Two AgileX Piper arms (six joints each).
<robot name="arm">
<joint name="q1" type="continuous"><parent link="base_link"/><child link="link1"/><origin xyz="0 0 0.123" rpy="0 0 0"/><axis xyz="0 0 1"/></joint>
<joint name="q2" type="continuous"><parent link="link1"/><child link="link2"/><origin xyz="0 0 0" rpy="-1.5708 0 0"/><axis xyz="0 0 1"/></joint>
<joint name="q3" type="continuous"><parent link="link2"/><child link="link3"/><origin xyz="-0.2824 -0.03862 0" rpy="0 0 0"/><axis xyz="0 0 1"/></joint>
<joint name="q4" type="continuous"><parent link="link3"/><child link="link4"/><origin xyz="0.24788 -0.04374 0" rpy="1.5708 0 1.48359"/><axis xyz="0 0 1"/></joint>
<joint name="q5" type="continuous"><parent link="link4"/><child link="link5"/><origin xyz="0 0 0" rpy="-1.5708 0 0"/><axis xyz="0 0 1"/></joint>
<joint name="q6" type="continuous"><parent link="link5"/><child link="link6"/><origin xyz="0 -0.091 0" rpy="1.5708 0 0"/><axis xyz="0 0 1"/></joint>
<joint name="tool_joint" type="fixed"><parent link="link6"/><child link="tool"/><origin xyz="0 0 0" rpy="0 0 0"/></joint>
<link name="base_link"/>
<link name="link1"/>
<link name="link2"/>
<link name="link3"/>
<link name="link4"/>
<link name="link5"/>
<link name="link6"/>
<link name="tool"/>
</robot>
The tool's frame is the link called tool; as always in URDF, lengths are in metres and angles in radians. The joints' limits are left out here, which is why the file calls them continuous.
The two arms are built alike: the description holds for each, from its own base.
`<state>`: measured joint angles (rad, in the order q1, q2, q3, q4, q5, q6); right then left.
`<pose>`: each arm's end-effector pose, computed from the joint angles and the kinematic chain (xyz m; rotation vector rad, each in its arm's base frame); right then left.
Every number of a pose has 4 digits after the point. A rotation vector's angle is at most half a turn.
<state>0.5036 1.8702 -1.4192 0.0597 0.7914 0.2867 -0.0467 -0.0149 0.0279 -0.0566 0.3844 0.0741</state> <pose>0.3477 0.1960 0.2296 -0.2537 2.7515 0.2897 0.0520 -0.0044 0.1702 0.0788 1.8789 -0.0372</pose>
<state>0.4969 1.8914 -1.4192 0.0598 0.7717 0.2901 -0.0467 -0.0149 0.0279 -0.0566 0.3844 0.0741</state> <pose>0.3524 0.1954 0.2218 -0.2384 2.7539 0.2873 0.0520 -0.0044 0.1702 0.0788 1.8789 -0.0372</pose>
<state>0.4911 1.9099 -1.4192 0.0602 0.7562 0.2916 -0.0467 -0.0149 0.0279 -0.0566 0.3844 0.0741</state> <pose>0.3563 0.1948 0.2149 -0.2270 2.7574 0.2845 0.0520 -0.0044 0.1702 0.0788 1.8789 -0.0372</pose>
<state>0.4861 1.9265 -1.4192 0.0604 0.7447 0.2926 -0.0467 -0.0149 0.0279 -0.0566 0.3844 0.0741</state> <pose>0.3594 0.1941 0.2086 -0.2180 2.7627 0.2807 0.0520 -0.0044 0.1702 0.0788 1.8789 -0.0372</pose>
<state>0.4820 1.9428 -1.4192 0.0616 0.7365 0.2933 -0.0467 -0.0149 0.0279 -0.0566 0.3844 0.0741</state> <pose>0.3620 0.1936 0.2022 -0.2102 2.7711 0.2768 0.0520 -0.0044 0.1702 0.0788 1.8789 -0.0372</pose>
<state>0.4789 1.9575 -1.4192 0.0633 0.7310 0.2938 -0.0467 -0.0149 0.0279 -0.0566 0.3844 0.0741</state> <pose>0.3639 0.1933 0.1964 -0.2037 2.7806 0.2733 0.0520 -0.0044 0.1702 0.0788 1.8789 -0.0372</pose>
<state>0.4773 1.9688 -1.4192 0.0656 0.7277 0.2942 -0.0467 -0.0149 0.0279 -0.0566 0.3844 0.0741</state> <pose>0.3652 0.1933 0.1918 -0.1991 2.7890 0.2714 0.0520 -0.0044 0.1702 0.0788 1.8789 -0.0372</pose>
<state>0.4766 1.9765 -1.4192 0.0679 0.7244 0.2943 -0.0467 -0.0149 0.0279 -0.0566 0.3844 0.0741</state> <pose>0.3659 0.1935 0.1887 -0.1959 2.7939 0.2714 0.0520 -0.0044 0.1702 0.0788 1.8789 -0.0372</pose>
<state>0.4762 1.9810 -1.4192 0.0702 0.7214 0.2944 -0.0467 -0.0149 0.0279 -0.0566 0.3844 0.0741</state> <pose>0.3665 0.1938 0.1870 -0.1930 2.7960 0.2729 0.0520 -0.0044 0.1702 0.0788 1.8789 -0.0372</pose>
